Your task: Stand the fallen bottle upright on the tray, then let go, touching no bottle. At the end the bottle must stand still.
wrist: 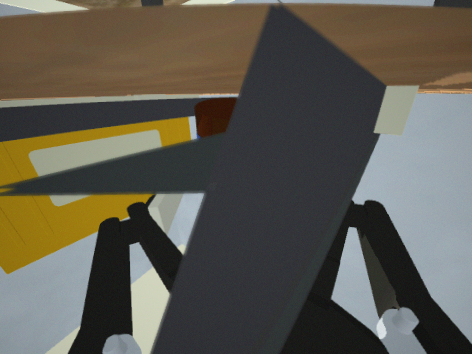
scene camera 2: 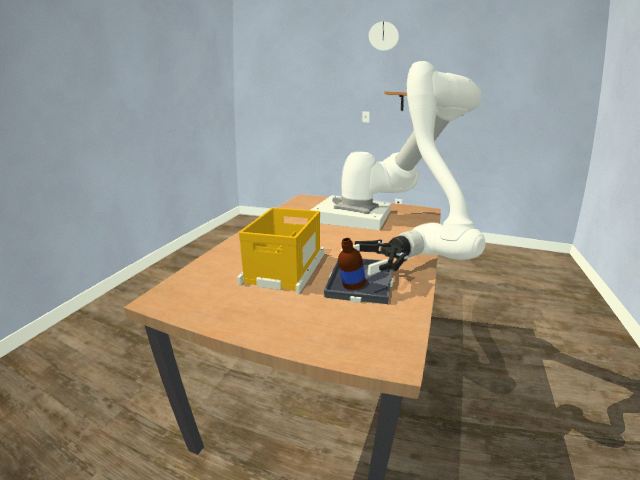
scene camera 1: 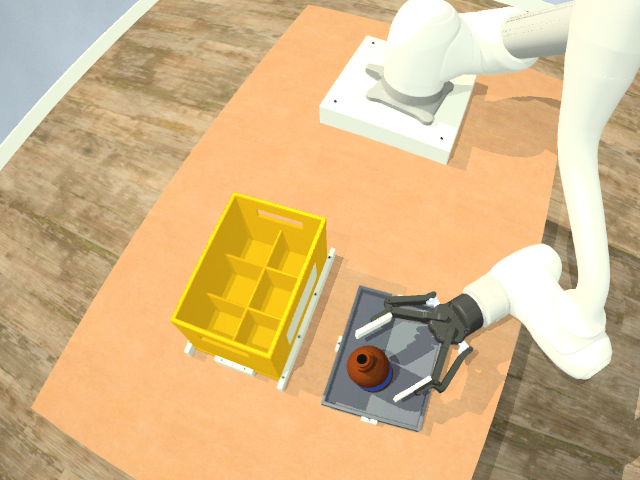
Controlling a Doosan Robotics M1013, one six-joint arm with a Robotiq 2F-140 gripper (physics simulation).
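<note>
The brown bottle with a blue label stands on the grey tray, near its front left part. It is not quite upright: in both scene views its neck leans left, toward the crate. My gripper is open and lies nearly level, coming from the right. Its white finger pads are spread on either side of the bottle, with gaps showing in scene camera 1, and nothing is held. In the wrist view the tray hides part of the bottle and fingers.
A yellow crate with several compartments stands left of the tray, with pale rails at its foot. Small pale brackets hold the tray's edges. The arm's white base plate is at the back.
</note>
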